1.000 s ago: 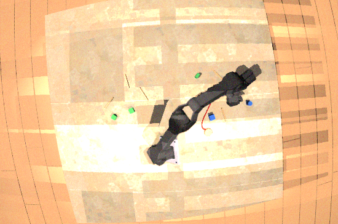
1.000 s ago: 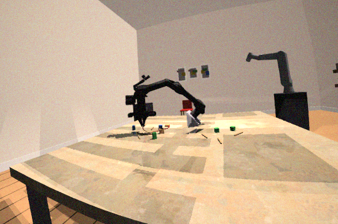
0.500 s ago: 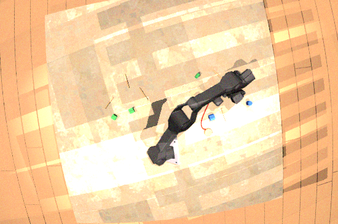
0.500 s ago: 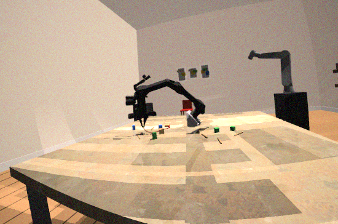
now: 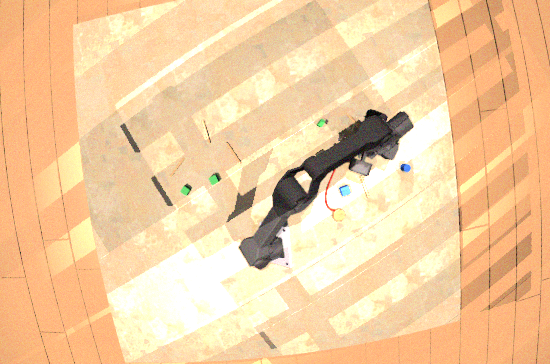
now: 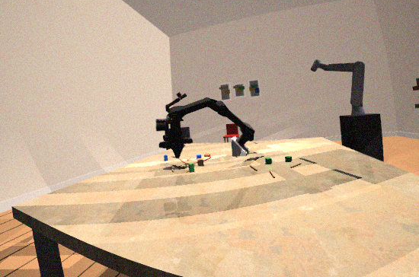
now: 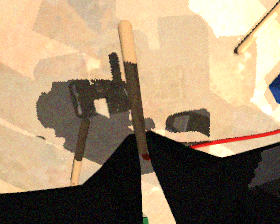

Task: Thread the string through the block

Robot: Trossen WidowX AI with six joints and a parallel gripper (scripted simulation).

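My gripper tip is 10 mm past the thin wooden stick and 10 mm to the left of it. Round my gripper tip: blue cube (150 mm behind, 70 mm to the left, 30 mm below); then blue cylinder (100 mm behind, 150 mm to the right, 30 mm below); then wooden block (30 mm behind, 120 mm to the left, 30 mm below).
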